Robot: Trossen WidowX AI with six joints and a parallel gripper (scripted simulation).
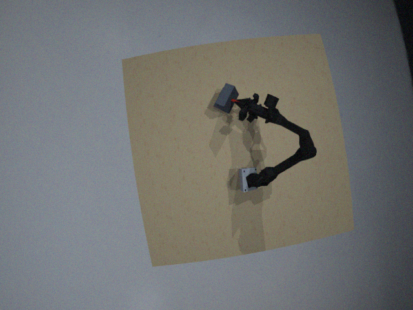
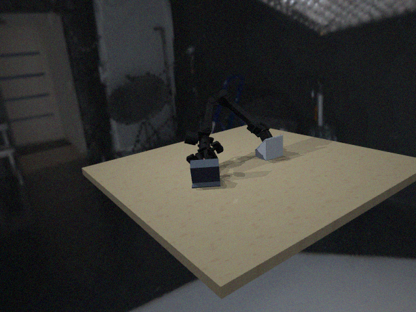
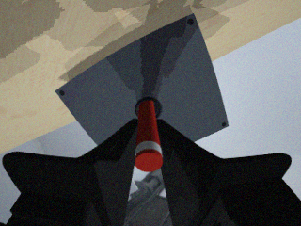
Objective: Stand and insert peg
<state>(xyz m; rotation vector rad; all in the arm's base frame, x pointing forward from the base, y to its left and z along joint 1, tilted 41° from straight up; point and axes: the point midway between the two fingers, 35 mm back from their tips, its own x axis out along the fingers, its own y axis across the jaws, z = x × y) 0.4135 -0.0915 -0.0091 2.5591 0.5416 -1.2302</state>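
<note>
The sloped panel lies 30 mm ahead of my gripper tip, 40 mm to the left of it and 20 mm below it. The rest, counted from my gripper tip: red peg 10 mm behind, 10 mm to the right, 10 mm above.
</note>
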